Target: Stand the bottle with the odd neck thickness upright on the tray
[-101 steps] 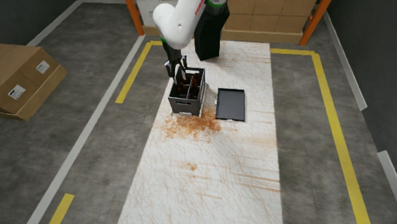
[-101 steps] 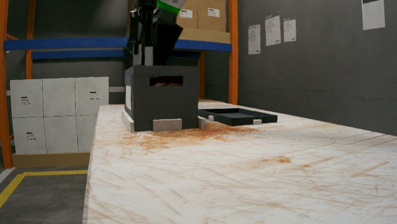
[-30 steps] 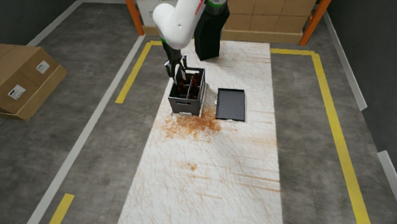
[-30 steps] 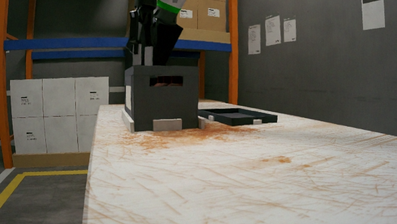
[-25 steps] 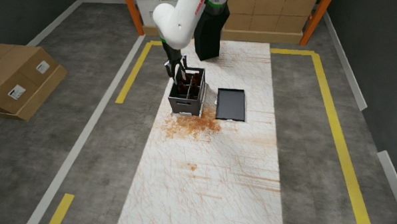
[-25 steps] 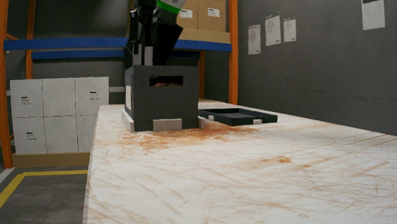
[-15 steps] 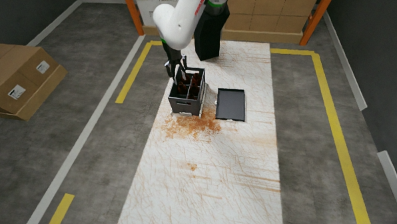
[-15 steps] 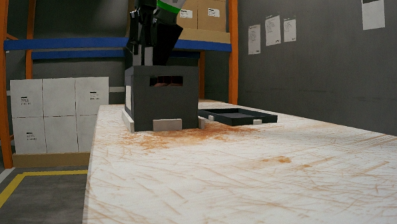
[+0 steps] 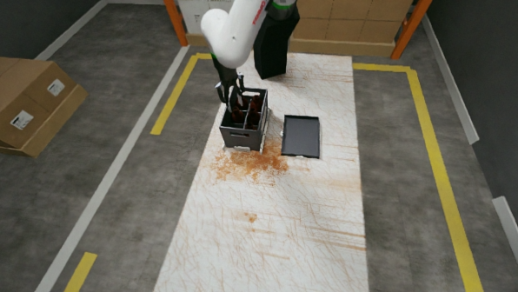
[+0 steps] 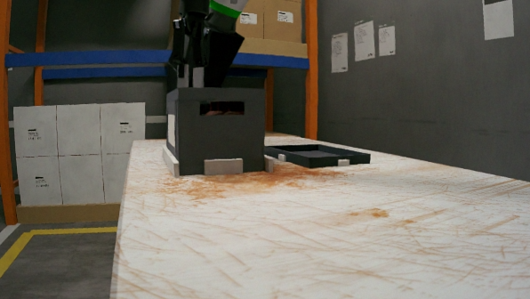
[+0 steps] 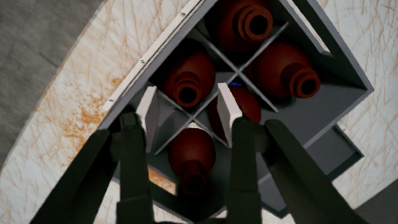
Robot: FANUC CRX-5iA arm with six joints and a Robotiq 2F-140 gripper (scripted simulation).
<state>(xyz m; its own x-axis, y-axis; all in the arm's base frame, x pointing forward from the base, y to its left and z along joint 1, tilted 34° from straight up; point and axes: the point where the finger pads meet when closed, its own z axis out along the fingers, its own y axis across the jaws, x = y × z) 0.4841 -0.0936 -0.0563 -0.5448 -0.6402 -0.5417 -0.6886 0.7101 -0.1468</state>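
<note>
My gripper is now 120 mm above the grey crate, 50 mm to the right of it and 10 mm past it. Also, from my hand: dark tray: 330 mm to the left, 190 mm below, 30 mm behind.
</note>
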